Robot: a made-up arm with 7 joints.
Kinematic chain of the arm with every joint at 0, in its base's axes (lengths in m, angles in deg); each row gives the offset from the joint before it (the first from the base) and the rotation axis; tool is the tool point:
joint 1: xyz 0 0 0.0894 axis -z
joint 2: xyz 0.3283 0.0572 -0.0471 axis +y
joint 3: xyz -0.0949 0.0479 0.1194 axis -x
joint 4: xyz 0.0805 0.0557 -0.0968 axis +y
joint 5: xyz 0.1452 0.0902 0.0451 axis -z
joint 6: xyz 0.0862 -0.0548 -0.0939 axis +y
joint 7: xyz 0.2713 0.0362 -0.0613 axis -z
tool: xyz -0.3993 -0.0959 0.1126
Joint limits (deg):
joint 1: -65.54..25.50
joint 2: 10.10..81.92
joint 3: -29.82..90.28
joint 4: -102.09..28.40
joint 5: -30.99..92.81
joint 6: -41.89..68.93
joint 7: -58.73..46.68
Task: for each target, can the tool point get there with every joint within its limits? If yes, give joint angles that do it. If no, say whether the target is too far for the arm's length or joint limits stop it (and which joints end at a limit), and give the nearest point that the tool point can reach.
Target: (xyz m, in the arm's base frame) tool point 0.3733 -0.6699 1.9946
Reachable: no: too far | nearest point 0.3617 -0.2060 0.6129 | short by 1.458 m
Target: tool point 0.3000 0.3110 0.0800
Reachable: yes | joints -20.04 50.86 28.55 -75.75 -5.93 -0.73 10.07
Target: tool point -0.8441 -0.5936 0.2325
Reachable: no: joint limits stop it (at a limit: joint 1, joint 2, joint 5, joint 6, joint 7) | nearest point 0.0079 -0.2543 0.1750 | short by 0.919 m
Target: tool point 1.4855 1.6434 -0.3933
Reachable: no: too far | nearest point 0.6152 0.6806 -0.0764 | short by 1.336 m
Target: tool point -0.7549 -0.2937 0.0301
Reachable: no: joint limits stop it (at a limit: joint 1, joint 3, joint 5, joint 6, joint 7) | nearest point -0.2030 0.1199 0.0382 | short by 0.690 m
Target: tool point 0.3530 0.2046 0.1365
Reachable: yes | joints -13.31 73.40 67.86 -80.25 40.96 42.05 -1.24
